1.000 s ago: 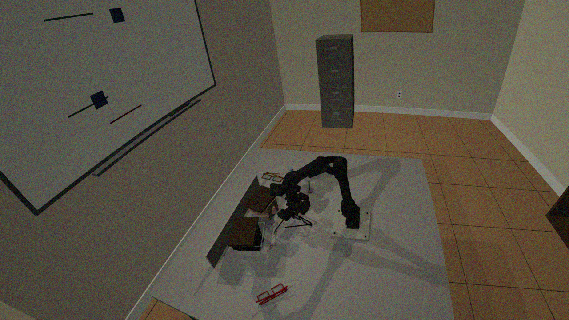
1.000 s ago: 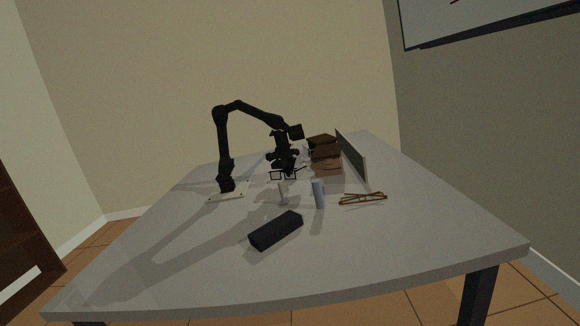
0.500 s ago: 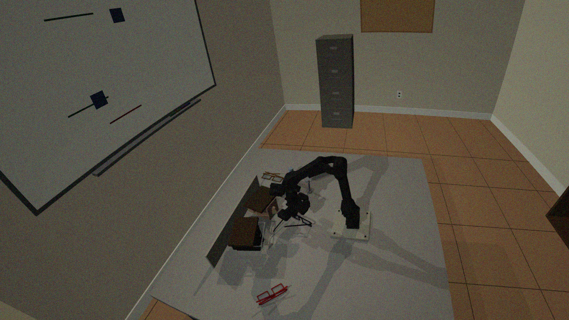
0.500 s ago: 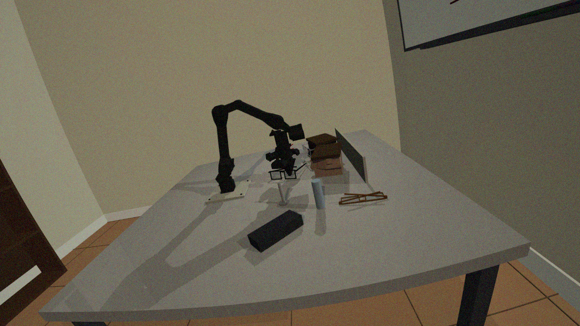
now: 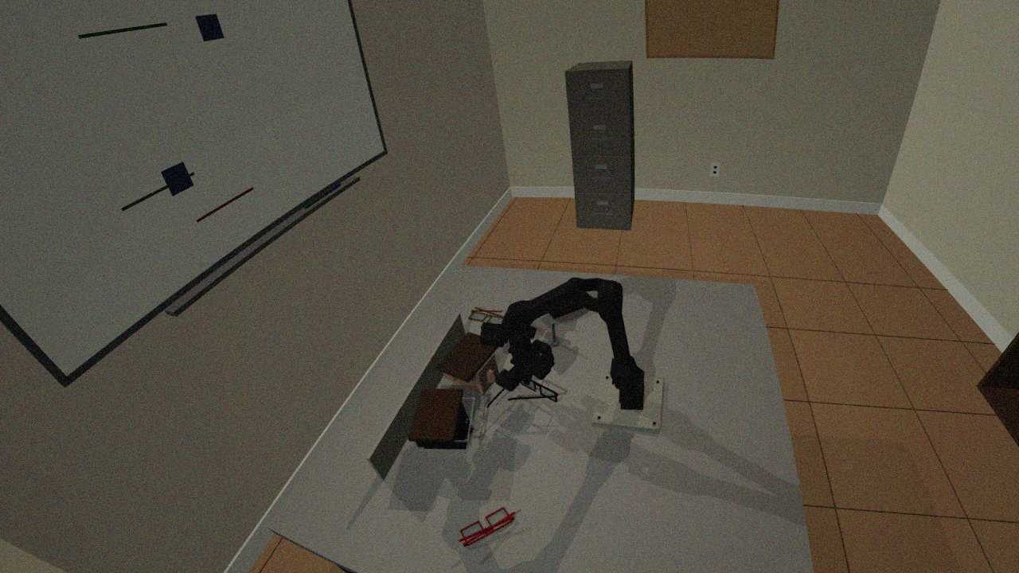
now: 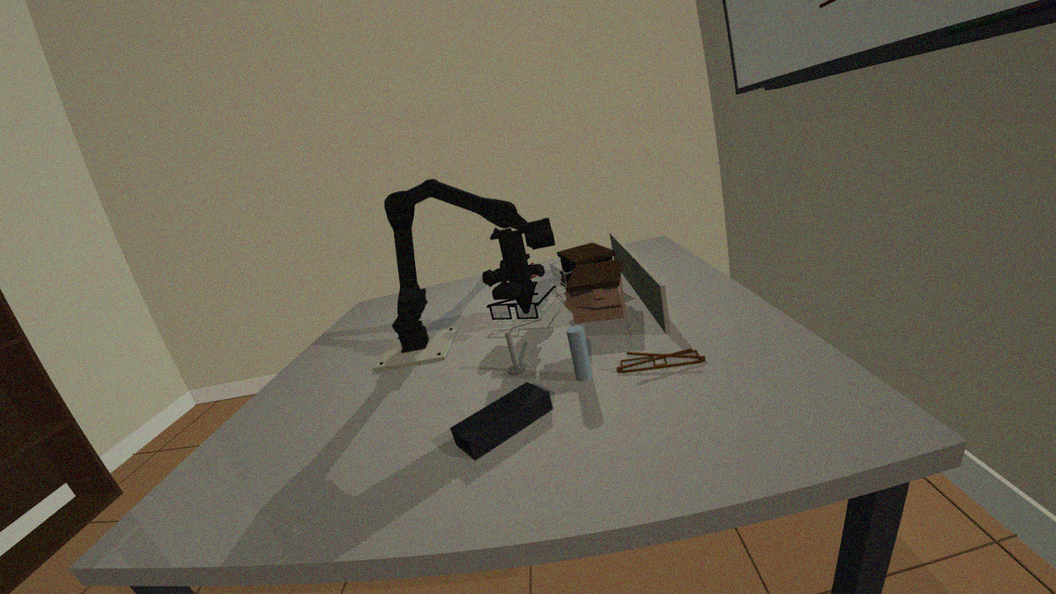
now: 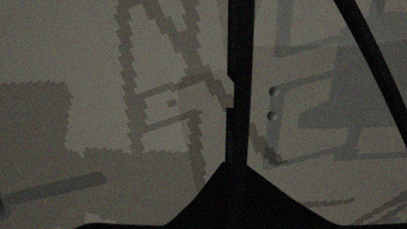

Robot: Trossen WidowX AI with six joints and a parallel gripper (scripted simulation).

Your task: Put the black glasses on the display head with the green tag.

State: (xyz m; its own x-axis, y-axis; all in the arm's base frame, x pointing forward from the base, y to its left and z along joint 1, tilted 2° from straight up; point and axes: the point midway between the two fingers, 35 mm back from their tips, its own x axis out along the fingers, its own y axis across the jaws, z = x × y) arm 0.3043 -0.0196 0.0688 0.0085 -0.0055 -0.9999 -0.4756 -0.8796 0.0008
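The grey post lies 4 cm behind my gripper tip, 23 cm to the right of it and 1 cm below it. From my gripper tip the other things lie so: panel 31 cm ahead, 7 cm to the left, 2 cm above; pale blue cylinder 8 cm ahead, 32 cm to the right, 1 cm above; dark box 7 cm behind, 41 cm to the right, 2 cm below.
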